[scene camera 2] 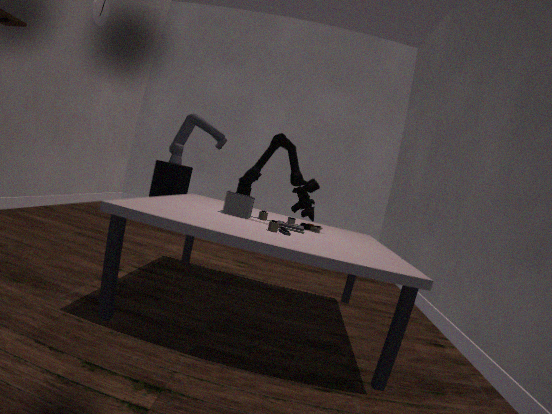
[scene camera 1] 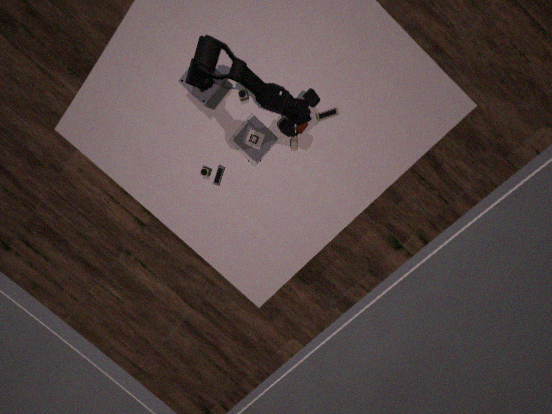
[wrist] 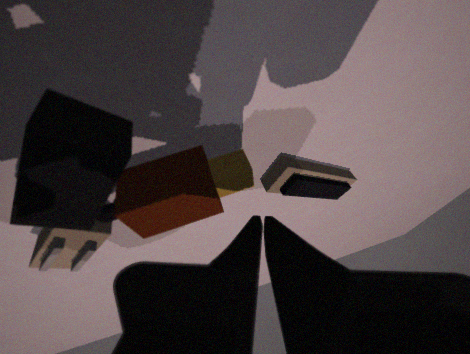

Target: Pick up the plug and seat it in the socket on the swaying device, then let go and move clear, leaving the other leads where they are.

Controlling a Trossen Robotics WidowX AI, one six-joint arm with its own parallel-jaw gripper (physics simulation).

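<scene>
My gripper [wrist: 261, 223] [scene camera 2: 313, 219] is shut and empty, its tips a little above the table. In the wrist view an orange plug-like block [wrist: 167, 192] with a yellow end [wrist: 231, 172] lies left of the tips; the orange block [scene camera 1: 302, 128] shows partly beside the arm from above. A beige connector with a black face [wrist: 316, 186] [scene camera 1: 327, 114] lies right of it. A black block [wrist: 75, 155] with a beige pronged end [wrist: 66, 245] [scene camera 1: 294, 143] is at the far left. The device is a grey square plate [scene camera 1: 256, 156] with a socket [scene camera 1: 254, 135] on its pale centre.
On the white table [scene camera 1: 260, 240] [scene camera 2: 350, 250], a small dark-topped block [scene camera 1: 205, 171] and a dark slotted strip [scene camera 1: 219, 175] lie beyond the device. Another small dark-topped block [scene camera 1: 243, 95] lies near the arm's base [scene camera 2: 238, 204]. A grey arm [scene camera 2: 182, 135] stands behind the table.
</scene>
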